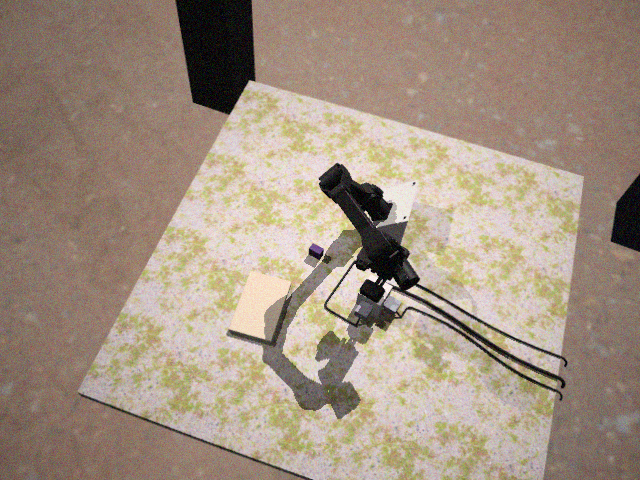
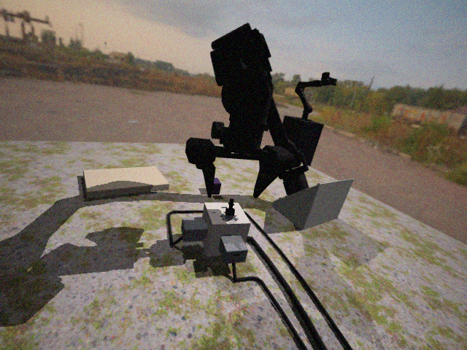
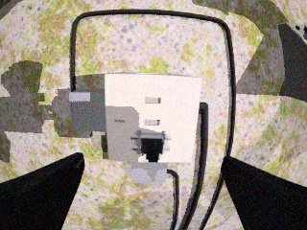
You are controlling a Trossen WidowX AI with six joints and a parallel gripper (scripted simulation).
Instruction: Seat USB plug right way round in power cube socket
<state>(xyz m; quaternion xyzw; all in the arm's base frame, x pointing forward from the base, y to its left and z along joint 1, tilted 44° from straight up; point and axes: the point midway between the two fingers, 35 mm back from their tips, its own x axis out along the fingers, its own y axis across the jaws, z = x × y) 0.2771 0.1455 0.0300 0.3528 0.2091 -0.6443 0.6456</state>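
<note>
Now: the small dark USB plug 30 mm below my gripper tip. Also, from my gripper tip: small purple block 80 mm behind, 230 mm to the right, 100 mm below; tan flat board 160 mm ahead, 320 mm to the right, 110 mm below.
</note>
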